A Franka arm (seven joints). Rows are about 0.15 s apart.
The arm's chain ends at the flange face. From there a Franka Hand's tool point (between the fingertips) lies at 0.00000 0.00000 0.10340 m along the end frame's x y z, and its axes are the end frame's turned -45 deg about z.
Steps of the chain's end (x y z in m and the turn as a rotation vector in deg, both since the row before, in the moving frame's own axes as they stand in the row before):
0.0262, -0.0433, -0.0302, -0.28, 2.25, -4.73
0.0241, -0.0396, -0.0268, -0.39, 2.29, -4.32
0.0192, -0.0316, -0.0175, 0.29, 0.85, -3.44
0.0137, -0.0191, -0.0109, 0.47, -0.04, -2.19
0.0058, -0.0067, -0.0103, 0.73, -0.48, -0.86
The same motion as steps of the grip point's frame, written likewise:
0.0518, -0.0090, -0.0303, -1.79, 1.39, -4.73
0.0476, -0.0076, -0.0269, -1.90, 1.34, -4.32
0.0374, -0.0081, -0.0175, -0.40, 0.81, -3.44
0.0237, -0.0045, -0.0109, 0.36, 0.30, -2.19
0.0091, -0.0022, -0.0103, 0.86, 0.18, -0.86

